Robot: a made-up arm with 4 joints.
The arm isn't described. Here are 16 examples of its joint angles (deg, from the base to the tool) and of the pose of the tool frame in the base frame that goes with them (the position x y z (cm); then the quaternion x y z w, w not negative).
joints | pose
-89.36 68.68 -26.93 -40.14 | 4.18 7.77 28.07 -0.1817 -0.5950 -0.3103 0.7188
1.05 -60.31 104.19 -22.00 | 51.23 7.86 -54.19 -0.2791 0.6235 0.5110 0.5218
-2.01 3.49 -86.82 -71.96 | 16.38 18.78 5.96 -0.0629 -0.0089 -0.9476 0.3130
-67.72 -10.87 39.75 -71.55 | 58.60 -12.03 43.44 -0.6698 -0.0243 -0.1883 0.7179
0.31 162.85 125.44 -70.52 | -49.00 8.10 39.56 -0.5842 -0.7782 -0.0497 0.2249
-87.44 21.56 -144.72 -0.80 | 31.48 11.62 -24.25 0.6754 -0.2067 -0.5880 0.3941
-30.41 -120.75 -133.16 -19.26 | 13.79 21.40 -19.92 0.4820 0.2028 0.7615 0.3830
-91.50 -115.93 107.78 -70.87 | -0.91 -72.85 7.56 -0.1590 0.7695 -0.2407 0.5698
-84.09 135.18 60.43 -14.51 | -44.06 22.12 21.87 -0.4416 -0.8055 0.0416 0.3930
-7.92 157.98 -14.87 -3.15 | -11.84 -30.65 8.69 0.5097 -0.4165 -0.2266 0.7179
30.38 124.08 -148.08 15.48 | 12.77 26.82 34.82 -0.9300 -0.2488 -0.2399 0.1255
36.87 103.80 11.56 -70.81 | 5.83 -40.01 10.19 0.3302 -0.4591 -0.5810 0.5854
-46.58 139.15 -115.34 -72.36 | 11.41 30.17 -8.26 0.8718 -0.1923 -0.2548 0.3716
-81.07 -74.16 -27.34 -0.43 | 36.66 -16.47 35.41 0.3141 -0.2558 0.8992 0.1652
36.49 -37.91 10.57 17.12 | 54.28 -13.52 -33.45 -0.3380 0.9001 -0.0172 0.2743
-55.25 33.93 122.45 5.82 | 66.55 49.51 15.11 -0.9713 0.0247 0.0088 0.2364
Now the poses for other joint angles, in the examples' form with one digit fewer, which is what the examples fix.
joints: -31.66 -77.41 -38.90 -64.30
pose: 23.4 -10.7 15.1 -0.641 0.310 -0.635 0.299
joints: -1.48 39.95 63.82 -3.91
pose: 66.9 -11.5 55.8 -0.468 0.205 -0.238 0.826
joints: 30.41 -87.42 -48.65 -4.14
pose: 29.0 -11.7 -7.6 0.530 -0.774 0.344 0.045
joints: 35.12 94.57 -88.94 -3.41
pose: 7.0 6.1 12.6 0.855 0.332 -0.372 0.143
